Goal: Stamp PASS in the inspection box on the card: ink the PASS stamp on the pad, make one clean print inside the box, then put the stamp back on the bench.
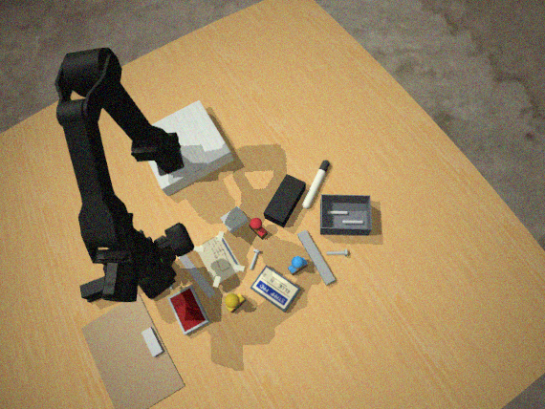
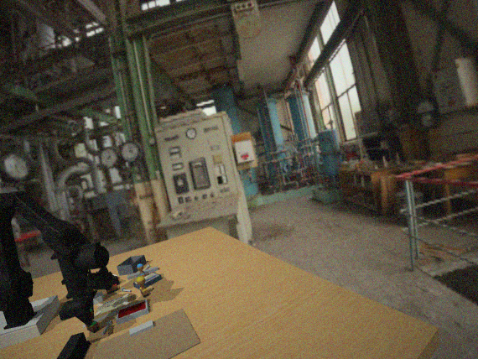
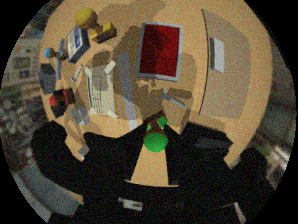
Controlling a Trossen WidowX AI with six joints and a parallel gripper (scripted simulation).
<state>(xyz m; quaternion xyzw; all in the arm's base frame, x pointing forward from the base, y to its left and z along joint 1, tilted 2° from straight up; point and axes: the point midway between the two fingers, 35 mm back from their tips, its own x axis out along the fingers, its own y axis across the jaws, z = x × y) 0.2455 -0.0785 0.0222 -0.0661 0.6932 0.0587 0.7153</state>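
Right now the red ink pad is 11 cm ahead of my gripper tip, 3 cm to the left of it and 2 cm below it. Also, from my gripper tip: yellow stamp: 13 cm ahead, 13 cm to the left; then green-knobbed stamp: right at my gripper tip; then cream card: 2 cm ahead, 12 cm to the left, 3 cm below.
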